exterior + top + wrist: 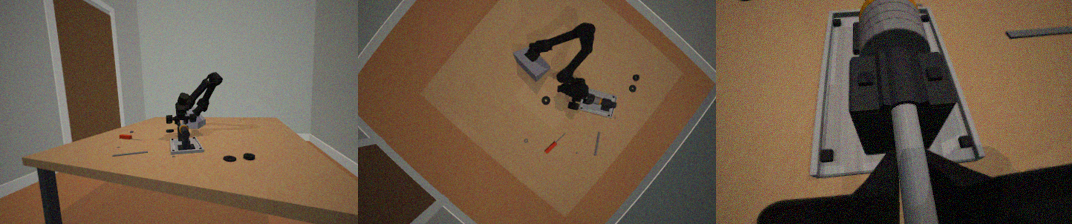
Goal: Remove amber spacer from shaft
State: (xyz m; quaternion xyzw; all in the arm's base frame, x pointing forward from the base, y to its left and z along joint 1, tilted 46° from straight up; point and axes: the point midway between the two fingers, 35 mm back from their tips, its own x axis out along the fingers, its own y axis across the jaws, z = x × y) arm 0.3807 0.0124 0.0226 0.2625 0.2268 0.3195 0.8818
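Now: gripper tip 50 mm short of the grey shaft, 30 mm to the right of it and 20 mm below it. From my gripper tip the other things lie so: amber spacer: 90 mm ahead, 40 mm to the left, 20 mm above.
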